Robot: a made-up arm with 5 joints.
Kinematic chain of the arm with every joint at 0, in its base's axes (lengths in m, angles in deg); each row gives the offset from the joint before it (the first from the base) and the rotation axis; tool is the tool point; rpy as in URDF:
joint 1: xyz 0.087 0 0.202 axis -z
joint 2: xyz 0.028 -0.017 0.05 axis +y
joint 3: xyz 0.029 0 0.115 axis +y
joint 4: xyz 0.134 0 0.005 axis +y
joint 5: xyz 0.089 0.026 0 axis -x
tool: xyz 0 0 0 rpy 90 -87.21 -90
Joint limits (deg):
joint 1: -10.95..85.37
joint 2: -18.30..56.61
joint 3: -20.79..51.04
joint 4: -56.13..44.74
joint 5: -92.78..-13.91
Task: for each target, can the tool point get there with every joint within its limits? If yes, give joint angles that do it. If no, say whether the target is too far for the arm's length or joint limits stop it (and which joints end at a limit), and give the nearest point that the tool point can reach.
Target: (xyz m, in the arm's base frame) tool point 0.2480 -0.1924 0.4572
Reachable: yes | joints 52.13 1.97 -9.94 -41.56 -30.86
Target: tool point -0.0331 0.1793 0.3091
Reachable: no: joint limits stop it (at a limit: joint 1, joint 2, joint 3, joint 4) | nearest point 0.1101 0.0136 0.1206 | short by 0.289 m
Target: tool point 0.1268 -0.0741 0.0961
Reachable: yes | joints 67.93 50.30 41.97 32.73 -37.29
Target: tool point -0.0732 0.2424 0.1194
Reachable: no: joint limits stop it (at a limit: joint 1, joint 2, joint 3, joint 4) | nearest point 0.1101 0.0136 0.1206 | short by 0.293 m
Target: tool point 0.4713 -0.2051 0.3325
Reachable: no: too far | nearest point 0.3847 -0.1589 0.3131 | short by 0.100 m
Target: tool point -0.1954 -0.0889 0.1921
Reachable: no: joint limits stop it (at a limit: joint 1, joint 3, joint 4) | nearest point 0.1039 -0.0971 0.1409 | short by 0.304 m
